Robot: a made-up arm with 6 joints. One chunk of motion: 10 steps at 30 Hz.
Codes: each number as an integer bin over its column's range. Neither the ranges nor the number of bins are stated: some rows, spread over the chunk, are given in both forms.
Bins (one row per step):
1: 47 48 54 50 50 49
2: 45 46 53 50 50 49
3: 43 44 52 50 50 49
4: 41 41 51 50 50 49
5: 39 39 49 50 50 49
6: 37 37 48 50 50 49
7: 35 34 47 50 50 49
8: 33 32 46 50 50 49
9: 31 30 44 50 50 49
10: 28 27 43 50 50 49
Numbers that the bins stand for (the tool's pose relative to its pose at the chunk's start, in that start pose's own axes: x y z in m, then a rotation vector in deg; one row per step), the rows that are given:
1: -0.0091 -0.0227 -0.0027 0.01 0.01 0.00
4: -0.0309 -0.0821 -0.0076 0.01 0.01 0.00
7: -0.0527 -0.1415 -0.0140 0.01 0.01 0.00
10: -0.0782 -0.2009 -0.0205 0.01 0.01 0.00
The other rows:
2: -0.0164 -0.0397 -0.0043 0.01 0.01 0.00
3: -0.0236 -0.0567 -0.0060 0.01 0.01 0.00
5: -0.0382 -0.0991 -0.0108 0.01 0.01 0.00
6: -0.0455 -0.1161 -0.0124 0.01 0.01 0.00
8: -0.0600 -0.1585 -0.0157 0.01 0.01 0.00
9: -0.0673 -0.1755 -0.0189 0.01 0.01 0.00

